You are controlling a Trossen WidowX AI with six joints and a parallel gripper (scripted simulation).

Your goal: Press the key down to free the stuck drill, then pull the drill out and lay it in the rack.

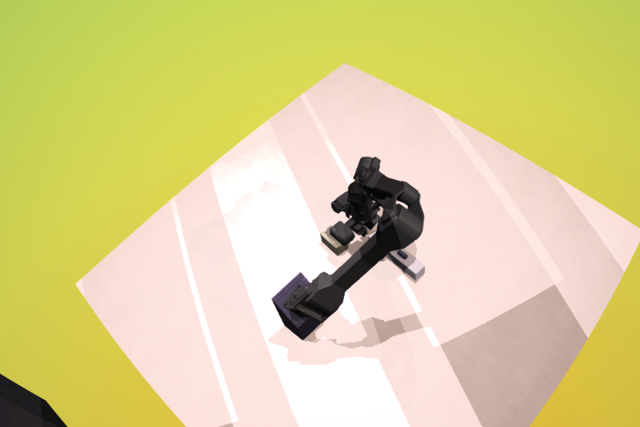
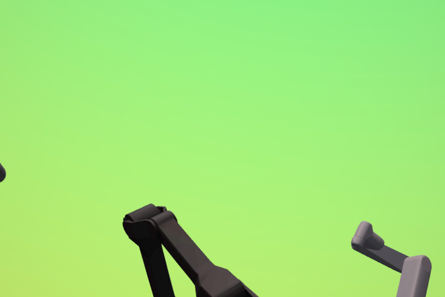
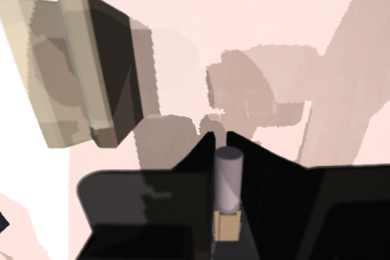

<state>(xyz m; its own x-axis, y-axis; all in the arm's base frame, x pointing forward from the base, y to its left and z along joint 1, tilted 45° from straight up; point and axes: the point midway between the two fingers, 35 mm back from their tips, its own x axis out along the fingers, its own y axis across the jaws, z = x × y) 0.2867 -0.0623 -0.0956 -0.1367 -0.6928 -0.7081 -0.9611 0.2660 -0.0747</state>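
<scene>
Right now the drill is 50 mm to the right of my gripper tip, 40 mm above it and 10 mm behind it. Round my gripper tip: grey block: 120 mm to the right, 30 mm behind, 30 mm above; then dark blue key: 150 mm to the right, 40 mm behind, 40 mm above.
</scene>
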